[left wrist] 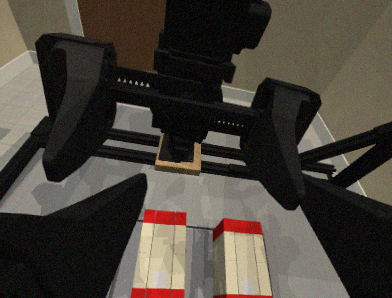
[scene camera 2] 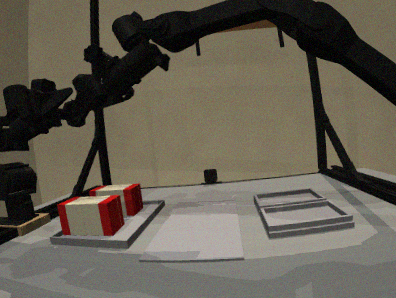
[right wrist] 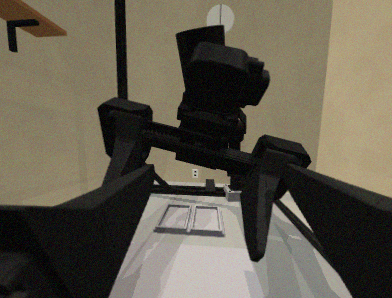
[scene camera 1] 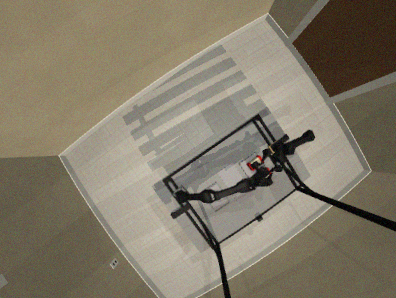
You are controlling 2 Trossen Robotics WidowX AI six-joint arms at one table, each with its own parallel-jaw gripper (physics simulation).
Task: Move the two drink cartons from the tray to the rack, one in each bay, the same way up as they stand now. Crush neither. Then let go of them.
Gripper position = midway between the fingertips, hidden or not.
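Scene:
The left gripper (scene camera 2: 82, 112) is open and holds nothing. The right gripper (scene camera 2: 85, 94) is open too, and the right gripper holds nothing.

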